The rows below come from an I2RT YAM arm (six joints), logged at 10 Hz.
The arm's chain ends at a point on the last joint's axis. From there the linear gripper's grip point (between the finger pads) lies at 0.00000 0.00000 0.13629 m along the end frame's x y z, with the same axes.
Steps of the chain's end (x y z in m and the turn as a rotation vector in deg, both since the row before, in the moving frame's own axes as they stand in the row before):
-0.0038, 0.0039, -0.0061, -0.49, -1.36, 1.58
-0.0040, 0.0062, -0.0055, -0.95, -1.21, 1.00
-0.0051, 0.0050, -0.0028, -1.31, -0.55, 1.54
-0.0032, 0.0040, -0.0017, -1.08, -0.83, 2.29
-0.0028, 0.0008, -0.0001, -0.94, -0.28, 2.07
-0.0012, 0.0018, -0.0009, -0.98, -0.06, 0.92
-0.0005, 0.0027, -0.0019, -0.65, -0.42, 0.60
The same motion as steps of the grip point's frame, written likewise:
-0.0071, 0.0050, -0.0061, -0.49, -1.36, 1.58
-0.0069, 0.0084, -0.0055, -0.95, -1.21, 1.00
-0.0064, 0.0081, -0.0028, -1.31, -0.55, 1.54
-0.0052, 0.0065, -0.0017, -1.08, -0.83, 2.29
-0.0035, 0.0030, -0.0001, -0.94, -0.28, 2.07
-0.0014, 0.0041, -0.0009, -0.98, -0.06, 0.92
-0.0015, 0.0042, -0.0019, -0.65, -0.42, 0.60

